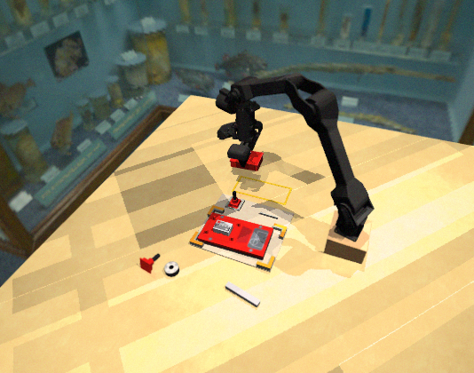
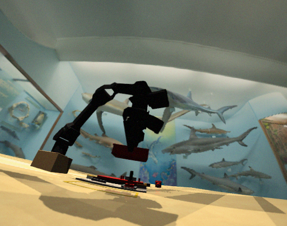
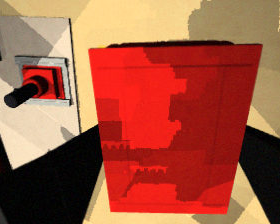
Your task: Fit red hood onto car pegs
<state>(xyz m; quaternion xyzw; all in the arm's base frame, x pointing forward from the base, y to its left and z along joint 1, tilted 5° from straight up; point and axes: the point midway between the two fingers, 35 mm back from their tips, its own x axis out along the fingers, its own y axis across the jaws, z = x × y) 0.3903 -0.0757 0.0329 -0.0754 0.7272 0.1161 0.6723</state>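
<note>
Right now the grey engine block is 240 mm to the left of my gripper tip, 70 mm below it and 70 mm behind it. Round my gripper tip: red hood 10 mm above; grey wheel 420 mm to the left, 90 mm below, 20 mm behind.
</note>
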